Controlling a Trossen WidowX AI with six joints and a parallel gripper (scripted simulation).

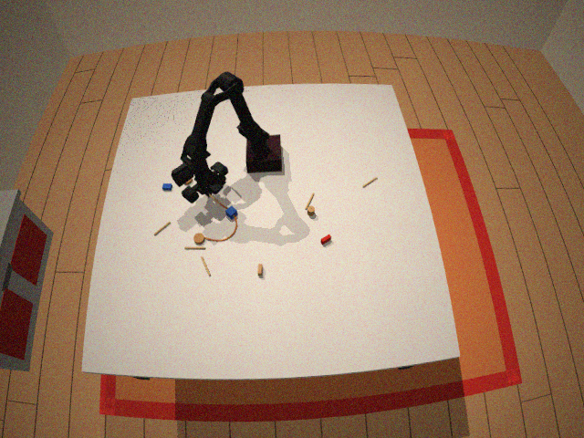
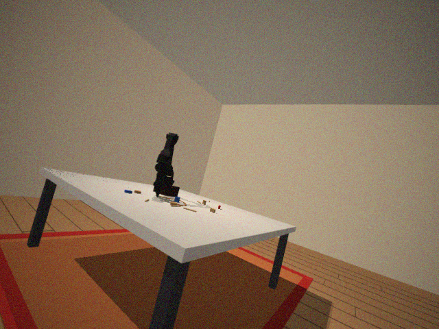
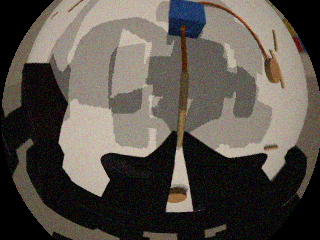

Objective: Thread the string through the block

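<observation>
My gripper tip is 3 cm to the right of the thin stick, 2 cm short of it and 1 cm below it. From my gripper tip the other things lie so: flat blue piece: 18 cm to the right, 3 cm behind; blue cube: 10 cm to the left, 7 cm ahead, 1 cm above; wooden block: 28 cm ahead, 23 cm to the left, 1 cm above.
</observation>
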